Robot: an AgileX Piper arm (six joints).
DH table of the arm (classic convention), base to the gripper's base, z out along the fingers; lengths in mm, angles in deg. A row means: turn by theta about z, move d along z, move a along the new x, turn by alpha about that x. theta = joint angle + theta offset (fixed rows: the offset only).
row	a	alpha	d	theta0
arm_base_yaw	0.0	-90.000	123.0	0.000
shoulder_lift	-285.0	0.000	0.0	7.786
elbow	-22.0	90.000	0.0	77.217
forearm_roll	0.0	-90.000	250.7	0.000
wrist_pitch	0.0	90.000	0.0	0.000
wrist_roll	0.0	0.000	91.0	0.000
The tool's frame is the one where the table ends.
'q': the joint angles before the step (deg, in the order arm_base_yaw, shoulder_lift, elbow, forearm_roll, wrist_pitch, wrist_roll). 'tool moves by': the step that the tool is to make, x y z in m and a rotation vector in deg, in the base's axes. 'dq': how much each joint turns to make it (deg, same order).
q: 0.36, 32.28, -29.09, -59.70, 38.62, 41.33
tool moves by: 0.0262, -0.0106, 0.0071, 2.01, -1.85, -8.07
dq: -1.77, 8.93, -3.24, -9.27, 2.41, 14.83
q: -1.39, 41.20, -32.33, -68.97, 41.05, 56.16
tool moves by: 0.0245, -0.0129, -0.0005, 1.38, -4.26, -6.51
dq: -3.39, 7.78, -1.61, -10.42, -0.02, 16.40
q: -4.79, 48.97, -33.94, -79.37, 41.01, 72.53
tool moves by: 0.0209, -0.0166, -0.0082, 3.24, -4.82, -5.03
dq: -5.03, 6.96, -0.85, -8.62, -2.03, 16.09
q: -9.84, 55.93, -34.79, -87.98, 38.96, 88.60
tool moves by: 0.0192, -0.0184, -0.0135, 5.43, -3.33, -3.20
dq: -5.33, 6.71, -1.26, -5.03, -3.92, 12.56
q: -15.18, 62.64, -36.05, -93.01, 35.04, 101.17
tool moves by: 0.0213, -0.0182, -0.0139, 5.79, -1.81, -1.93
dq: -4.16, 7.05, -2.63, -2.68, -4.15, 8.73
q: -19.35, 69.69, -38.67, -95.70, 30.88, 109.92
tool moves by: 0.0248, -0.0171, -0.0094, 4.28, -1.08, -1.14
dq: -2.52, 7.10, -4.42, -1.22, -2.99, 5.14
